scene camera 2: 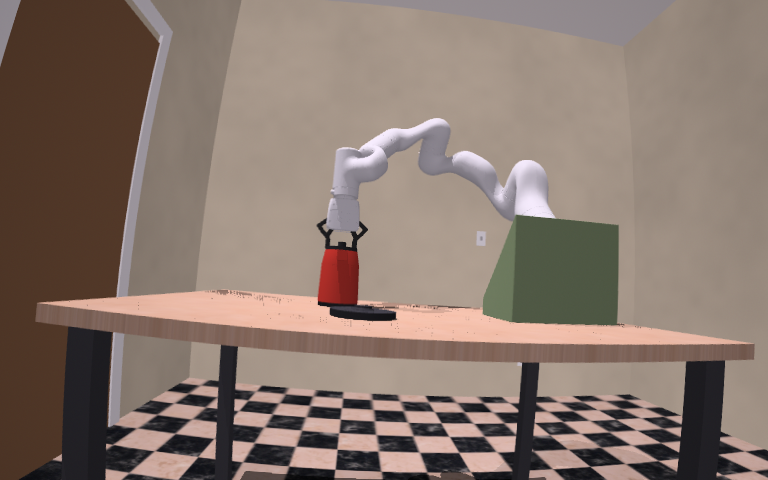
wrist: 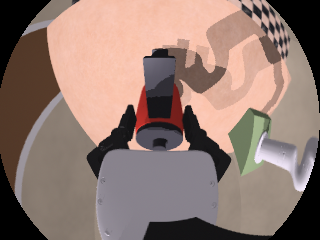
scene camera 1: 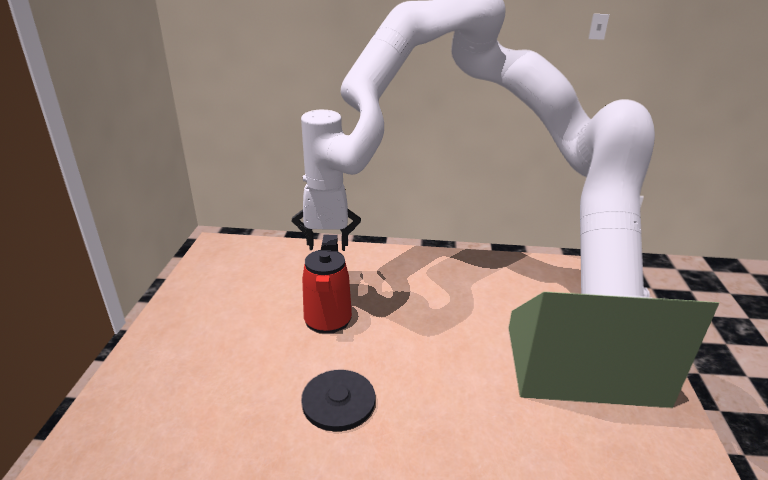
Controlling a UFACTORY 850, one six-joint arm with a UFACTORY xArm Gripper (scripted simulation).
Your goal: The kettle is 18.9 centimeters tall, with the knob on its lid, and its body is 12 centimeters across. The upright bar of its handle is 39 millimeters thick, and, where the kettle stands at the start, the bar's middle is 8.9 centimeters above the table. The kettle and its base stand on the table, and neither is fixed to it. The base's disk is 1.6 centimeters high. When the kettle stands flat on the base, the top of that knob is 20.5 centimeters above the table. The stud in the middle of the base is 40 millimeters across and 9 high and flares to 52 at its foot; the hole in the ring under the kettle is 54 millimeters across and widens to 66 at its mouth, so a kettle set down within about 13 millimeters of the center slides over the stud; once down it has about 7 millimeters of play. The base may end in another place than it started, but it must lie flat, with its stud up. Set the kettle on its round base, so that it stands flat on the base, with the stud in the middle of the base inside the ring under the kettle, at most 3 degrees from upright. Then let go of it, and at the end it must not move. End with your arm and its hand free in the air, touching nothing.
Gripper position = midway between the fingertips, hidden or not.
Observation:
In view: the gripper [scene camera 1: 327, 247], a red kettle [scene camera 2: 338, 286] and a black round base [scene camera 1: 350, 401].
The gripper shows as well in scene camera 2 [scene camera 2: 340, 252] and in the wrist view [wrist: 159, 111].

